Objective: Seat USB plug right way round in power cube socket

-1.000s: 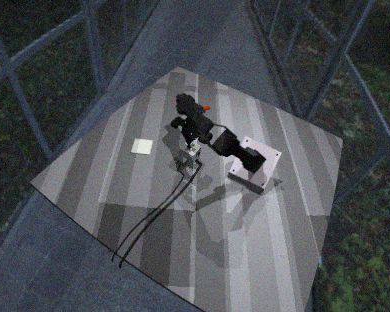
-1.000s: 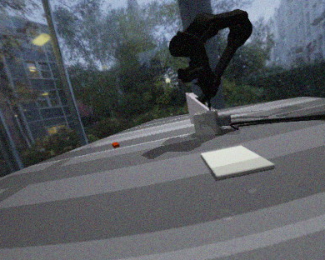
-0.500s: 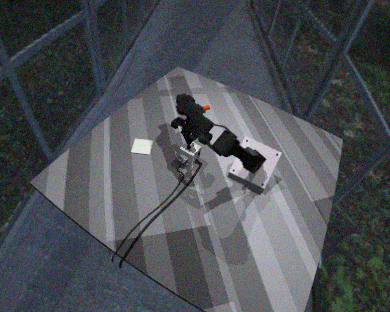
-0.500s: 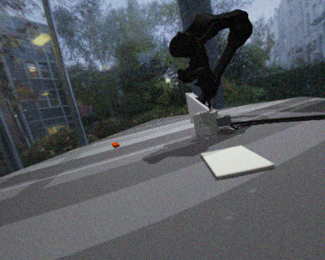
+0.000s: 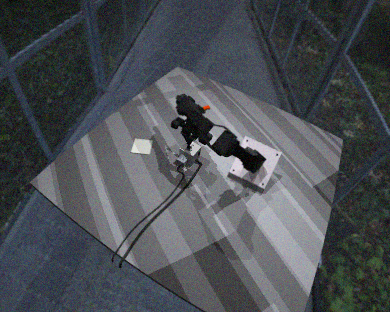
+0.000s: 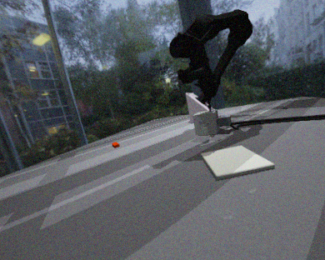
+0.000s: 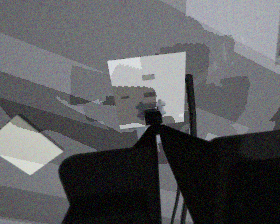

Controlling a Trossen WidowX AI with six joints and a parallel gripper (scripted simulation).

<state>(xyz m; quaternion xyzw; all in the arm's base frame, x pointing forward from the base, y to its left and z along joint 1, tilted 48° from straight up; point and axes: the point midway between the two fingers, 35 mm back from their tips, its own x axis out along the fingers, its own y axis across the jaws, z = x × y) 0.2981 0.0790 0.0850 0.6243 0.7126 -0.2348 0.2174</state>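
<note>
Now: gripper tip 2 cm above the dark USB plug. Also, from my gripper tip: orange object: 40 cm to the right, 16 cm ahead, 11 cm below; then pale flat pad: 23 cm ahead, 11 cm below, 8 cm to the left.
</note>
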